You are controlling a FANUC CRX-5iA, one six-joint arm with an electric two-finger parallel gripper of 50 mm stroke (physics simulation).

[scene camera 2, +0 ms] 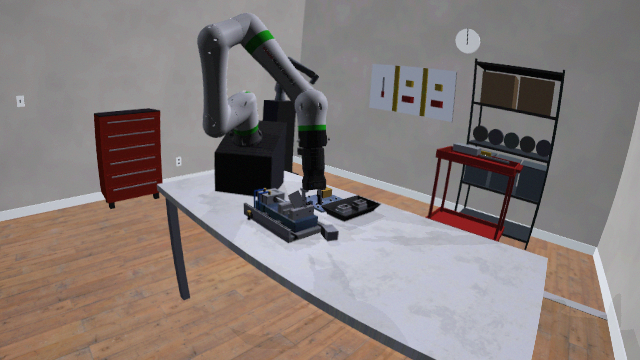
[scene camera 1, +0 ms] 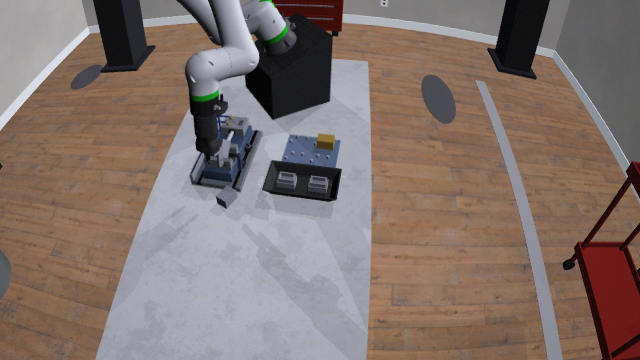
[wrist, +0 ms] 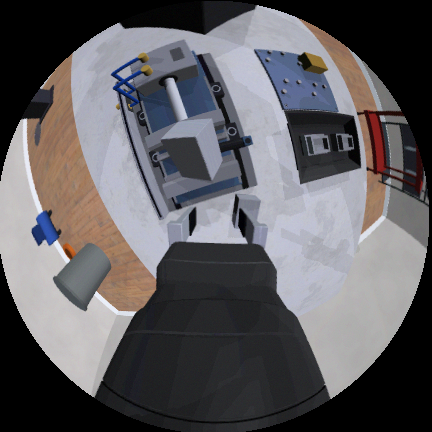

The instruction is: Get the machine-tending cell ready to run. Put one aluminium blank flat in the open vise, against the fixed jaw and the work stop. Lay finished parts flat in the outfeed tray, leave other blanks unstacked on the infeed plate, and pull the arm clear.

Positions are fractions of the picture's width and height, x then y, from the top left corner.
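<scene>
In scene camera 1 I can see my gripper (scene camera 1: 0.34, 0.45), and scene camera 2 gives me the gripper as well (scene camera 2: 0.49, 0.57). The wrist view shows me a black outfeed tray (wrist: 0.69, 0.28) and a blue infeed plate (wrist: 0.69, 0.22), and my gripper (wrist: 0.50, 0.50) is there with them.
</scene>
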